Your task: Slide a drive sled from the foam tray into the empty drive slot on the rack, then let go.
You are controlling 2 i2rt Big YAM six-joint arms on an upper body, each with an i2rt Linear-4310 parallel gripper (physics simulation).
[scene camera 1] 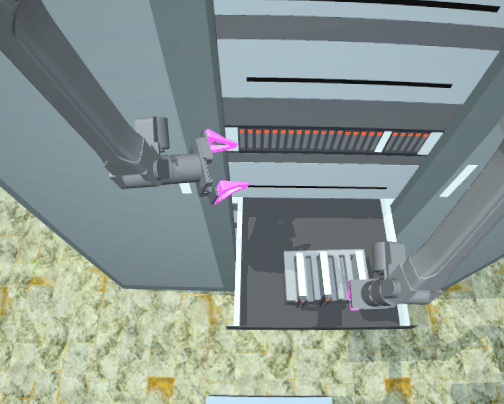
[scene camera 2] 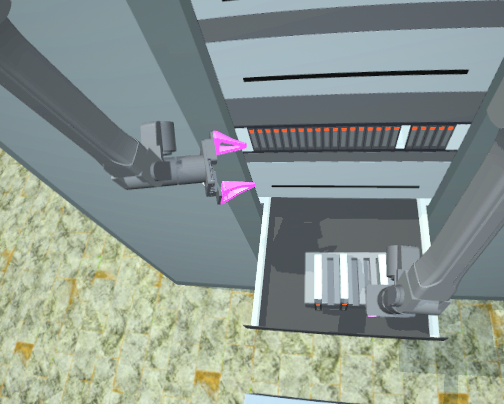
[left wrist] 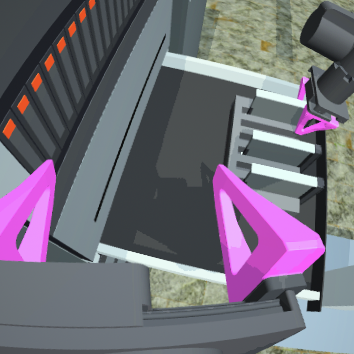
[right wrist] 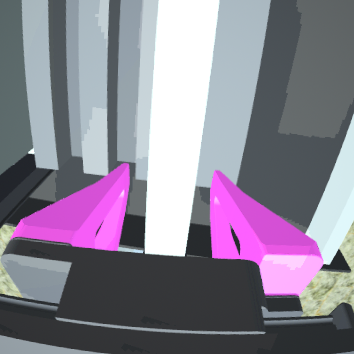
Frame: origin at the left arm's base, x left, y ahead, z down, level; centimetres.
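Where they show: left gripper, fingertip midpoint: (scene camera 1: 242,164) (scene camera 2: 250,164) (left wrist: 136,169); right gripper, fingertip midpoint: (scene camera 1: 357,296) (left wrist: 296,123).
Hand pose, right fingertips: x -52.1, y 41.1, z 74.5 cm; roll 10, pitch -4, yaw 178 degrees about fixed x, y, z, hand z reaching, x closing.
Observation:
Each offset is from my right fingertips to the top centre of the thing. "*": to the spot under its first point.
The grey foam tray (scene camera 1: 290,280) (scene camera 2: 309,282) (left wrist: 235,125) holds three upright white-topped drive sleds. The rightmost sled @[dz -5.5, dx -0.2, dy +4.0 cm] (scene camera 1: 360,265) (scene camera 2: 382,265) (left wrist: 280,105) (right wrist: 180,125) in the scene views stands between the fingers of my right gripper (left wrist: 296,123) (right wrist: 170,175), with a gap on each side; that gripper is partly open, and its body hides the sled's front end in the scene views. My left gripper (scene camera 1: 243,165) (scene camera 2: 250,165) (left wrist: 136,169) is wide open and empty, left of the drive row. The drive row @[dz -29.9, dx +15.7, dy +30.0 cm] (scene camera 1: 310,142) (scene camera 2: 325,140) has a pale gap (scene camera 1: 383,142) (scene camera 2: 401,137) towards its right.
The foam tray sits inside an open drawer with white side rails (scene camera 1: 238,260) (scene camera 2: 261,280) (left wrist: 200,70) and a dark front edge @[* dz +3.3, dx +9.4, dy -7.4 cm] (scene camera 1: 320,328) (scene camera 2: 345,333). The rack's side panels stand on both sides. Blank panels with black slits @[* dz -42.8, dx +9.0, dy +28.9 cm] (scene camera 1: 350,82) (scene camera 2: 355,76) lie above and below the drive row.

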